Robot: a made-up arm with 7 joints.
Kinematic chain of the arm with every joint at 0, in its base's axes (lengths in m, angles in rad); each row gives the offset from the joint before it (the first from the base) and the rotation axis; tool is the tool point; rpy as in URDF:
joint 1: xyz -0.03 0.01 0.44 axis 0 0.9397 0.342
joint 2: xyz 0.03 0 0.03 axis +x
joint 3: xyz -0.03 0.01 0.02 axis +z
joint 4: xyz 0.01 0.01 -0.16 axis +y
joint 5: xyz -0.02 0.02 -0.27 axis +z
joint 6: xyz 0.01 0 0.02 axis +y
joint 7: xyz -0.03 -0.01 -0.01 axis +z
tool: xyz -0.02 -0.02 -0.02 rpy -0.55 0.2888 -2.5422
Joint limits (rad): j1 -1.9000..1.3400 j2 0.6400..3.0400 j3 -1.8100..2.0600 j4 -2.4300..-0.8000 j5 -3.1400..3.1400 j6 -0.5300..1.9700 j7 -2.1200..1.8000
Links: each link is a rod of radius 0.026 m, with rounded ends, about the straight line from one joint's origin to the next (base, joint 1, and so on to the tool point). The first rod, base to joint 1, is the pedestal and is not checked.
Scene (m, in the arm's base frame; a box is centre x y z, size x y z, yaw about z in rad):
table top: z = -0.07
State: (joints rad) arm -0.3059 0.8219 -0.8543 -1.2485 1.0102 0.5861 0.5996
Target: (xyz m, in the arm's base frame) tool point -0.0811 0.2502 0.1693
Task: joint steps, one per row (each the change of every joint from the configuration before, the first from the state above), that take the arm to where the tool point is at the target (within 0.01 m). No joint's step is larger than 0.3 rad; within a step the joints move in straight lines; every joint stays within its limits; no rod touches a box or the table.
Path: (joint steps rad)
1: 0.2177 0.1058 -0.0870 0.1495 -0.0842 -0.1214 -0.0269
2: 0.2176 0.1058 -0.0870 0.1495 -0.0842 -0.1213 -0.0269
3: 0.2177 0.1058 -0.0871 0.1495 -0.0842 -0.1214 -0.0270

